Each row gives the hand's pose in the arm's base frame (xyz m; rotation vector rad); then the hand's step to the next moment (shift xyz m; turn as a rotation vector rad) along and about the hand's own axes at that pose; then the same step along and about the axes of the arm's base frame.
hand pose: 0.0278 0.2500 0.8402 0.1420 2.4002 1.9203
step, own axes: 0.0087 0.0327 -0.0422 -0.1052 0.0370 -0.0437
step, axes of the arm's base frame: -0.0122 -0.0328 0.0412 0.1010 -0.0461 0.0449
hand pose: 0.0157 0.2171 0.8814 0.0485 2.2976 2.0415
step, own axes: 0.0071 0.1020 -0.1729 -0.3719 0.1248 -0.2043
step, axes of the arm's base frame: -0.0216 -0.1587 0.1212 0.3536 -0.2131 0.1587
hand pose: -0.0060 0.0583 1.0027 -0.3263 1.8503 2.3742
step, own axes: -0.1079 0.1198 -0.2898 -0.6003 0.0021 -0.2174
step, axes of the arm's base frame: 0.1070 -0.3057 0.0713 0.6036 -0.1856 0.0943
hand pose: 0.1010 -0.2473 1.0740 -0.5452 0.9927 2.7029
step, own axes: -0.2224 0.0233 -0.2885 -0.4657 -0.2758 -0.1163
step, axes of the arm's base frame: 0.2723 -0.2222 -0.0985 0.5424 0.0988 -0.0505
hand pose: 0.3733 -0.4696 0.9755 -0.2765 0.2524 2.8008
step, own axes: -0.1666 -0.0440 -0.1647 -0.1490 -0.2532 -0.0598
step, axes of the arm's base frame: 0.1961 -0.0408 -0.1292 0.2308 0.1812 -0.0615
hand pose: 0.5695 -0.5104 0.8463 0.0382 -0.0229 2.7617
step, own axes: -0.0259 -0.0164 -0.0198 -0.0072 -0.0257 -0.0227
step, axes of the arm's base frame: 0.0297 0.0061 -0.0204 0.0157 0.0217 -0.0226
